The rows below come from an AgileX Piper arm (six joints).
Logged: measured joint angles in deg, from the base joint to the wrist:
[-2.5, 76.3, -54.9, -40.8, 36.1, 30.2]
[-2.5, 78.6, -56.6, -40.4, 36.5, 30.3]
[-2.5, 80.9, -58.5, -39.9, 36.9, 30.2]
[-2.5, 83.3, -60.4, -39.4, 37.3, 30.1]
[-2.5, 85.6, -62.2, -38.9, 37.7, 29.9]
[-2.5, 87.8, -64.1, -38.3, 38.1, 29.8]
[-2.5, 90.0, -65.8, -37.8, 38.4, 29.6]
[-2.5, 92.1, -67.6, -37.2, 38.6, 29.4]
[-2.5, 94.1, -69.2, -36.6, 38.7, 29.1]
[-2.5, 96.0, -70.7, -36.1, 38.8, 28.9]
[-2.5, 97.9, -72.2, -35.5, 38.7, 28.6]
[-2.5, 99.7, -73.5, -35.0, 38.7, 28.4]
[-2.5, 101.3, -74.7, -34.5, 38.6, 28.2]
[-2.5, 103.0, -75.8, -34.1, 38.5, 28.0]
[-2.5, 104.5, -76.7, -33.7, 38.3, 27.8]
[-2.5, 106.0, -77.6, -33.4, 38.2, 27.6]
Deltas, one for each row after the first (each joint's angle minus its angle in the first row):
[0.0, 2.3, -1.7, 0.4, 0.4, 0.1]
[0.0, 4.6, -3.6, 0.9, 0.8, 0.0]
[0.0, 7.0, -5.5, 1.4, 1.2, -0.1]
[0.0, 9.3, -7.3, 1.9, 1.6, -0.3]
[0.0, 11.5, -9.2, 2.5, 2.0, -0.4]
[0.0, 13.7, -10.9, 3.0, 2.3, -0.6]
[0.0, 15.8, -12.7, 3.6, 2.5, -0.8]
[0.0, 17.8, -14.3, 4.2, 2.6, -1.1]
[0.0, 19.7, -15.8, 4.7, 2.7, -1.3]
[0.0, 21.6, -17.3, 5.3, 2.6, -1.6]
[0.0, 23.4, -18.6, 5.8, 2.6, -1.8]
[0.0, 25.0, -19.8, 6.3, 2.5, -2.0]
[0.0, 26.7, -20.9, 6.7, 2.4, -2.2]
[0.0, 28.2, -21.8, 7.1, 2.2, -2.4]
[0.0, 29.7, -22.7, 7.4, 2.1, -2.6]

